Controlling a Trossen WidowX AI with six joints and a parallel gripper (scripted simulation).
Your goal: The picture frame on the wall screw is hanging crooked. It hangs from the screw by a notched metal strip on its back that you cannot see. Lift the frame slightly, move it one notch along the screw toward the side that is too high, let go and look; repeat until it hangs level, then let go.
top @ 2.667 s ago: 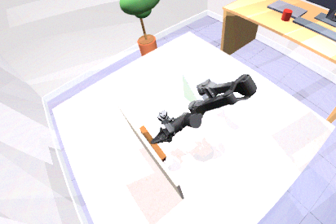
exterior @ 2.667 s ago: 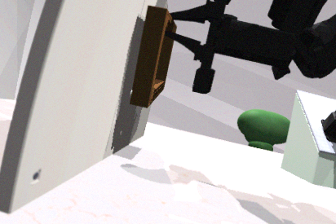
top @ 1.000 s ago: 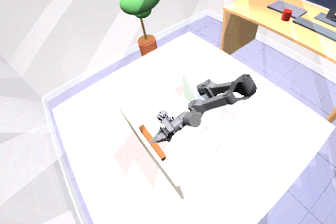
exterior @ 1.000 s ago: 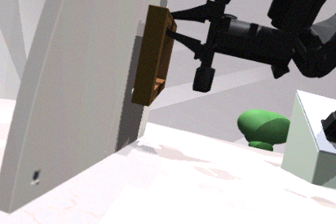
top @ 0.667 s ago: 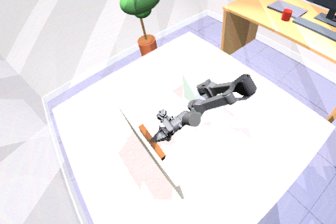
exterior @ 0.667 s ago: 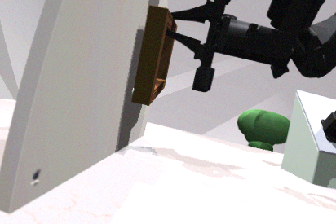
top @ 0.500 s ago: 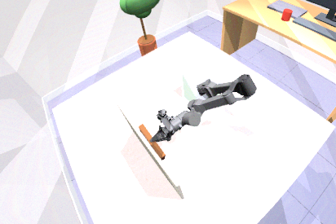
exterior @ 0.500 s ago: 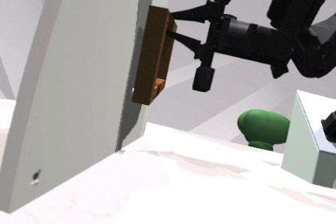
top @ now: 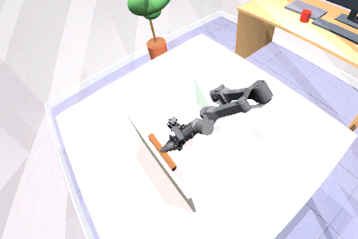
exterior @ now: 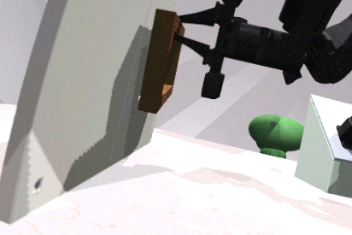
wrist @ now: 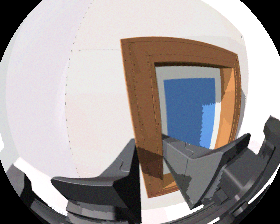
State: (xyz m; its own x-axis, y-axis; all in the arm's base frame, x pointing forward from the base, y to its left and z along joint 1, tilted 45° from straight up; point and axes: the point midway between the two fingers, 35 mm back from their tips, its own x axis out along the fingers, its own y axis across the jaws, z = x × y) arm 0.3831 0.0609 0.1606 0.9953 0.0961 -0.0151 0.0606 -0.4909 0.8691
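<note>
The brown picture frame is 20 mm to the right of my gripper tip and 50 mm below it. From my gripper tip the other things lie so: wall panel 10 mm ahead, 60 mm below.
</note>
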